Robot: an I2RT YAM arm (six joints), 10 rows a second.
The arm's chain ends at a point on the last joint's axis. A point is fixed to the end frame.
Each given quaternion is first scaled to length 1.
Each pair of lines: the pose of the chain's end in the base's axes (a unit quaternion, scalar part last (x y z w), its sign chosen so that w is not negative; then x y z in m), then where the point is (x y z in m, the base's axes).
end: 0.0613, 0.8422, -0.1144, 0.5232, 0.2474, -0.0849, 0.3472
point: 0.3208 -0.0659 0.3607
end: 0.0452, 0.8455, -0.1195, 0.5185, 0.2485, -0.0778, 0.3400
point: 0.3216 -0.0569 0.3518
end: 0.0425, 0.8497, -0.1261, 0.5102, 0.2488, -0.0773, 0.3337
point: 0.3222 -0.0566 0.3438
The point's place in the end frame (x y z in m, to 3 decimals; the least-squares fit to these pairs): -0.045 0.033 0.053
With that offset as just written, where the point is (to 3 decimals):
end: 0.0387, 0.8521, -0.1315, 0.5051, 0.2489, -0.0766, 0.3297
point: 0.322 -0.056 0.339
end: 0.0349, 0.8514, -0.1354, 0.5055, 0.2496, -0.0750, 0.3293
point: 0.323 -0.054 0.338
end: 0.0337, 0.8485, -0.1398, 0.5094, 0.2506, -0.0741, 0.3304
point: 0.324 -0.053 0.340
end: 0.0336, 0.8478, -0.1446, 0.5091, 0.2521, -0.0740, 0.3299
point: 0.326 -0.053 0.339
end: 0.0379, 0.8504, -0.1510, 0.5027, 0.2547, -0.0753, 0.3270
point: 0.329 -0.056 0.335
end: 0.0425, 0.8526, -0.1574, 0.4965, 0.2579, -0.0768, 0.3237
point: 0.332 -0.058 0.331
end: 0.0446, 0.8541, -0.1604, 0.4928, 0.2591, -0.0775, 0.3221
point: 0.334 -0.059 0.328
